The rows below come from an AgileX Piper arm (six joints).
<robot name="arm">
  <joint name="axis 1" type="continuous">
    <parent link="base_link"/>
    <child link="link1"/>
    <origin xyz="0 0 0.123" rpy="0 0 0"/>
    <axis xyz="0 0 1"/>
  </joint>
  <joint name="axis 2" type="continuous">
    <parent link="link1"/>
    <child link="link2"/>
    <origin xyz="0 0 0" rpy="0 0 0"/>
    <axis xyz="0 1 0"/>
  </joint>
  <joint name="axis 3" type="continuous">
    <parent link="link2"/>
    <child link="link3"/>
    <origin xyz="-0.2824 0 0.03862" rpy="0 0 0"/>
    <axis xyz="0 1 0"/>
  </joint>
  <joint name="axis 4" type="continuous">
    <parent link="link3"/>
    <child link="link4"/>
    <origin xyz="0.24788 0 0.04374" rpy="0 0 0"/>
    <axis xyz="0.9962 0 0.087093"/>
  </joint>
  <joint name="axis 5" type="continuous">
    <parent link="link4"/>
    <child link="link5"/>
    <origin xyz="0 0 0" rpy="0 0 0"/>
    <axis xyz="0 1 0"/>
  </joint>
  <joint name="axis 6" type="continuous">
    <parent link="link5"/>
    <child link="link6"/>
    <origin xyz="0.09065 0 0.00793" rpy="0 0 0"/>
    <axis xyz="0.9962 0 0.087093"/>
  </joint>
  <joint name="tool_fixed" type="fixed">
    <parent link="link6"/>
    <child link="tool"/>
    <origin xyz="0 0 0" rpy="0 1.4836 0"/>
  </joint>
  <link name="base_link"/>
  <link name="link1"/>
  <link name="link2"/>
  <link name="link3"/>
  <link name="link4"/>
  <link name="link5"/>
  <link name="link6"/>
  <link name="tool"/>
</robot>
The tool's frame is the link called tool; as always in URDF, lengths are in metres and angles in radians. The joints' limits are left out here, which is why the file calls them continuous.
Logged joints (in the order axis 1, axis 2, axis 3, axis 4, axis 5, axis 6), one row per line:
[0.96, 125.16, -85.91, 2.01, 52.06, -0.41]
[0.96, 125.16, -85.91, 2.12, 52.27, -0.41]
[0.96, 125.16, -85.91, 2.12, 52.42, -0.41]
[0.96, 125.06, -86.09, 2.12, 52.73, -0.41]
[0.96, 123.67, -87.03, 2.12, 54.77, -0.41]
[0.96, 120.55, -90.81, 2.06, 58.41, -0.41]
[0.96, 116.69, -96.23, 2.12, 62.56, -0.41]
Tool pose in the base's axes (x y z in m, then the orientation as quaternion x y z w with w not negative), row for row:
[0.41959, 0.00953, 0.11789, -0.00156, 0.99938, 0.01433, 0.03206]
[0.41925, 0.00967, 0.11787, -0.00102, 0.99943, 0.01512, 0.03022]
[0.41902, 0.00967, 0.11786, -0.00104, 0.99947, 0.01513, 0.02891]
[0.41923, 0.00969, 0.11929, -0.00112, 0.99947, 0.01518, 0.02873]
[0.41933, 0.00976, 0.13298, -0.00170, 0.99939, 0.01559, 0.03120]
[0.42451, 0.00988, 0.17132, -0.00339, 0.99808, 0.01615, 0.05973]
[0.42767, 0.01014, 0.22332, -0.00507, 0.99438, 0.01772, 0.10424]
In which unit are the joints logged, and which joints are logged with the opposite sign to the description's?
The joints are logged in degrees. Opposite sign: none.
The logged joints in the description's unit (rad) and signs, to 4 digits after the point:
[0.0168, 2.1845, -1.4994, 0.0351, 0.9086, -0.0072]
[0.0168, 2.1845, -1.4994, 0.0370, 0.9123, -0.0072]
[0.0168, 2.1845, -1.4994, 0.0370, 0.9149, -0.0072]
[0.0168, 2.1827, -1.5026, 0.0370, 0.9203, -0.0072]
[0.0168, 2.1584, -1.5190, 0.0370, 0.9559, -0.0072]
[0.0168, 2.1040, -1.5849, 0.0360, 1.0194, -0.0072]
[0.0168, 2.0366, -1.6795, 0.0370, 1.0919, -0.0072]

